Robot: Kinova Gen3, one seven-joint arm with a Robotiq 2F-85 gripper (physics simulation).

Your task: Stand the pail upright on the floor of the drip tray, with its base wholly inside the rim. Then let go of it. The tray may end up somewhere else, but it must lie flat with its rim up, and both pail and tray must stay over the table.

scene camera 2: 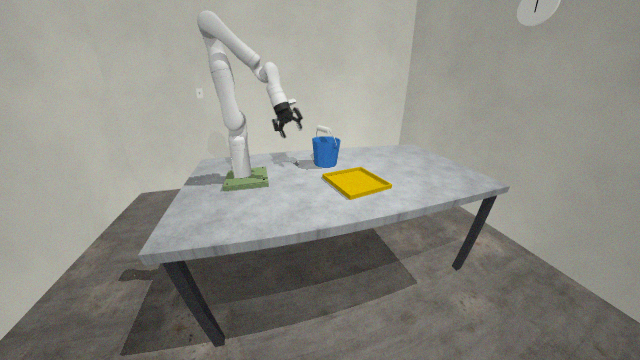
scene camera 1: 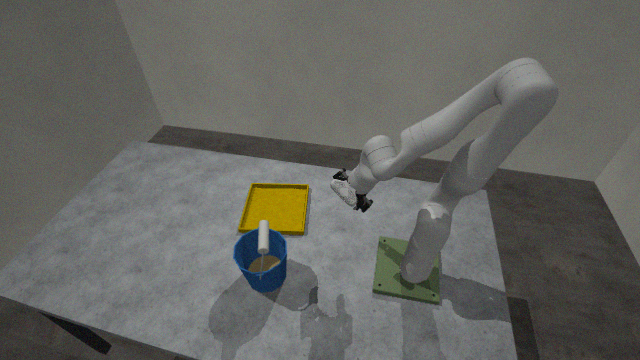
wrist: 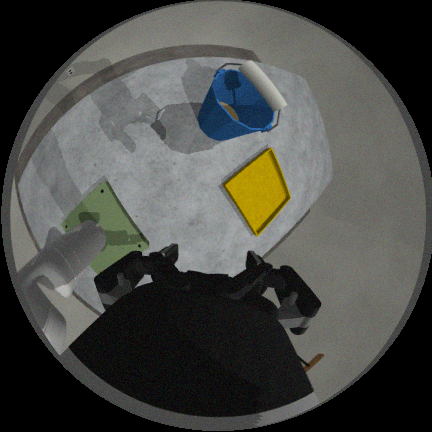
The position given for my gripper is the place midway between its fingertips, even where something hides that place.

I see my gripper [wrist: 211, 254], a yellow drip tray [scene camera 1: 284, 205] and a blue pail [scene camera 1: 246, 255].
The yellow drip tray is seen too in scene camera 2 [scene camera 2: 357, 182] and in the wrist view [wrist: 259, 191]. The blue pail also shows in scene camera 2 [scene camera 2: 325, 150] and in the wrist view [wrist: 232, 106].
